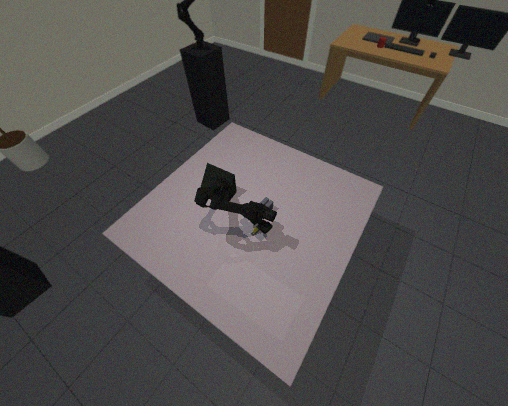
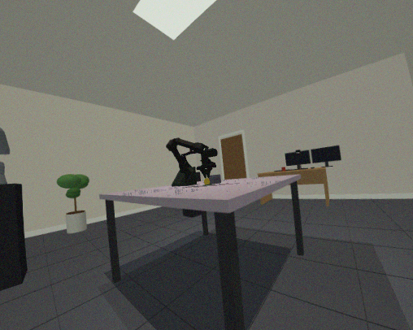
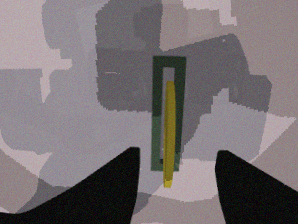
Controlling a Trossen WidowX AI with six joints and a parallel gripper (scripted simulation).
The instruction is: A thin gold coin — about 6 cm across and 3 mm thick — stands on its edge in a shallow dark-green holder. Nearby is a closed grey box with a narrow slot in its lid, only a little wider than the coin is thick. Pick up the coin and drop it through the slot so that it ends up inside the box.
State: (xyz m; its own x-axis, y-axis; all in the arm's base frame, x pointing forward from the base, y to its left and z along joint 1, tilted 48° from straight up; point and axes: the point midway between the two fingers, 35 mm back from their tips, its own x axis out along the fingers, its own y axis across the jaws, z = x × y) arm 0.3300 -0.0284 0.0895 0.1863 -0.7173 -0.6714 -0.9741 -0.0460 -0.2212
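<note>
My gripper tip is now 30 mm above the gold coin.
</note>
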